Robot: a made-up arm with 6 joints.
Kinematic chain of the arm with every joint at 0, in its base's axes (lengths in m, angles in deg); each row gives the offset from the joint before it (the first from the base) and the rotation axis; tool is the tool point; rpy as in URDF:
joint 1: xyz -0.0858 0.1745 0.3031 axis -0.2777 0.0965 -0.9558
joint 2: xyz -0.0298 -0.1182 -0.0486 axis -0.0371 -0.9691 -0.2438
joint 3: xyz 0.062 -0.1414 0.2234 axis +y
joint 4: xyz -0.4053 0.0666 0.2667 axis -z
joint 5: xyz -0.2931 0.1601 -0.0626 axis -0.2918 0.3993 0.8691
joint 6: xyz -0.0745 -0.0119 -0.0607 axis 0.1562 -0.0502 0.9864
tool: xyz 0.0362 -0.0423 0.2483 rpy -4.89 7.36 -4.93
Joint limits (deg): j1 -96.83..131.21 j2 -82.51..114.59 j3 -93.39..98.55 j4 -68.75..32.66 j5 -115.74..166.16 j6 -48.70..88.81
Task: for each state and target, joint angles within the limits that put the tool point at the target. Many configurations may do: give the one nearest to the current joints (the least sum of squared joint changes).
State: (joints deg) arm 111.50 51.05 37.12 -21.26 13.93 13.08
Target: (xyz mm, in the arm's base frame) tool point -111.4 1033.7 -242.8
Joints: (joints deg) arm 98.89 80.59 20.65 -28.29 4.69 10.63
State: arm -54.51 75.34 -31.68 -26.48 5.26 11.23
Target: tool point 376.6 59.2 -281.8
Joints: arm -24.31 102.88 -71.00 -43.47 -11.83 7.16
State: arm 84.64 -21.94 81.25 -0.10 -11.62 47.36
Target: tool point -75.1 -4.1 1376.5
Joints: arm 103.30 -10.89 77.46 -42.23 -37.54 39.27
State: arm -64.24 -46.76 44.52 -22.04 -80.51 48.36
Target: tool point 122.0 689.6 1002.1
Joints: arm -58.86 -80.21 33.76 32.66 -90.67 49.87
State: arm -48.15 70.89 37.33 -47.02 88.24 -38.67
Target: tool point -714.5 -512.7 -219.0
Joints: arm -60.61 97.11 45.28 -60.95 105.00 -43.71
